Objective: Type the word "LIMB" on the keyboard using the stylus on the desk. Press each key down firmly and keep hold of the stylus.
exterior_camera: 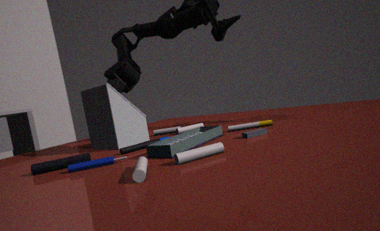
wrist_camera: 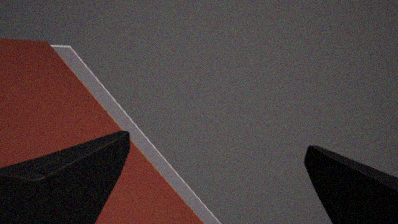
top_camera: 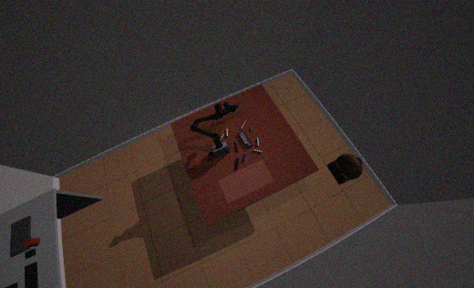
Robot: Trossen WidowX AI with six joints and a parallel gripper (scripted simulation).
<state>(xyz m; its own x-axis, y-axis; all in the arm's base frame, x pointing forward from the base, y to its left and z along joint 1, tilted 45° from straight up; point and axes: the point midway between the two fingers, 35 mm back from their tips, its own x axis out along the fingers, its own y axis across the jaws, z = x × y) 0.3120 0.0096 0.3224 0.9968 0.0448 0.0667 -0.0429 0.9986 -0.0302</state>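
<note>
Right now my gripper tip is 34 cm above the L key, 27 cm to the left of it and 5 cm past it. The rest, counted from my gripper tip: small grey block (35 cm below, 14 cm to the right, 8 cm ahead); then yellow-tipped pen (35 cm below, 5 cm to the right, 3 cm ahead); then M key (34 cm below, 29 cm to the right, 5 cm behind).
</note>
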